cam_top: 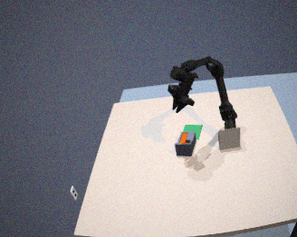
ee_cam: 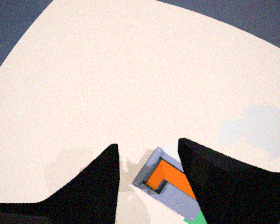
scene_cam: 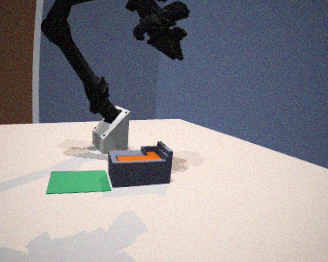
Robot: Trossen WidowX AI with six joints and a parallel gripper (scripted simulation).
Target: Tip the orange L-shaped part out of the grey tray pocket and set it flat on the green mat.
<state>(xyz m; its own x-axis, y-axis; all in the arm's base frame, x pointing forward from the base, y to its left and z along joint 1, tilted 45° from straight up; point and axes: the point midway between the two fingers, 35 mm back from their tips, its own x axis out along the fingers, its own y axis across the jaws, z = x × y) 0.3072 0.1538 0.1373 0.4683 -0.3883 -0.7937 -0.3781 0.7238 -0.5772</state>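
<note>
Right now my gripper tip is 270 mm above the orange part, 60 mm to the left of it and 30 mm past it. Round my gripper tip: green mat 330 mm below, 220 mm to the right, 80 mm behind.
</note>
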